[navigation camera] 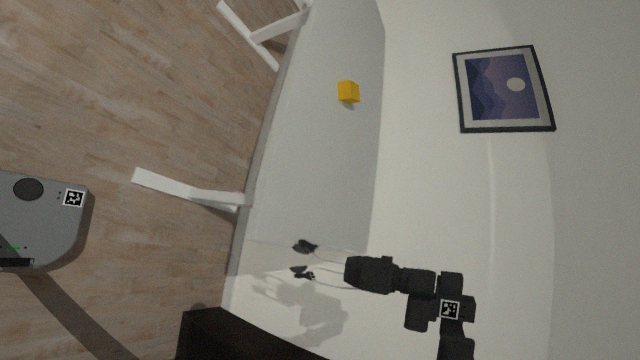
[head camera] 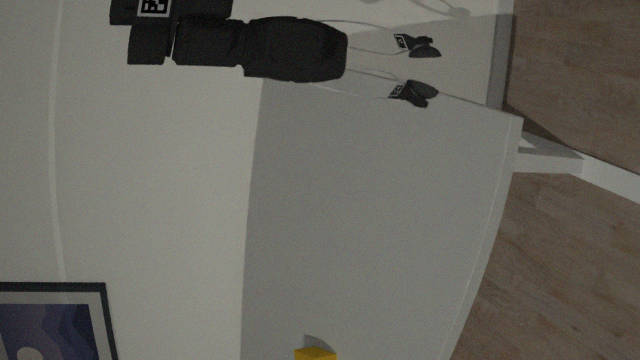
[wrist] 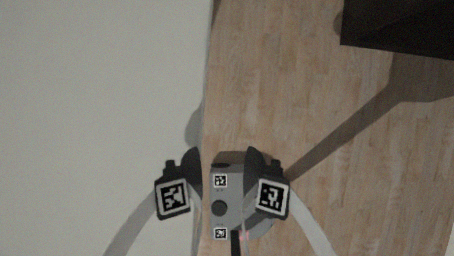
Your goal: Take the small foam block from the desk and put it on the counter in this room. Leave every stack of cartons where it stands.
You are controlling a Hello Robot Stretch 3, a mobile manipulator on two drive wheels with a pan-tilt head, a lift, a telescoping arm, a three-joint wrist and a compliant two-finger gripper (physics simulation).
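Places are measured from the robot's base along level axes (x right, y ahead, z up), in centimetres.
Pixels of known places: gripper, fingertip midpoint: [navigation camera: 292, 256] [head camera: 435, 74]; robot's base at its link origin: [navigation camera: 29, 188].
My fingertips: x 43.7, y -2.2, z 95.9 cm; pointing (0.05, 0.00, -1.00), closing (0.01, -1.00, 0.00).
Observation:
Ahead of a thing's pixels: the offset from my fingertips to its top centre. "pt": to the spot under its first point. Level surfaces: height alone.
The small foam block, a yellow block {dx +17.5, dy +53.2, dz +3.6 cm} [head camera: 315, 354] [navigation camera: 348, 92], sits on the grey-white desk {dz -0.9 cm} [head camera: 375, 200] [navigation camera: 315, 170]. It is cut off by the bottom edge in the head view and stands toward the desk's far part in the navigation view. My gripper [head camera: 424, 71] [navigation camera: 302, 259] [wrist: 223, 164] is open, with its fingers apart and no object between them. It is at the desk's near end, well away from the block. The block does not show in the wrist view. I cannot make out the counter or any carton stacks.
White desk legs {pt dx +23.0, dy +13.6, dz -67.7 cm} [head camera: 547, 162] [navigation camera: 165, 183] reach out over the wood floor {dz -95.8 cm} [head camera: 565, 250] [navigation camera: 125, 100] [wrist: 300, 90]. A dark box-like piece {pt dx +37.2, dy -57.7, dz -60.3 cm} [navigation camera: 225, 335] [wrist: 400, 25] stands near the gripper's end of the desk. A framed picture [head camera: 50, 330] [navigation camera: 505, 90] hangs on the wall. My grey base [navigation camera: 50, 225] [wrist: 230, 200] shows too.

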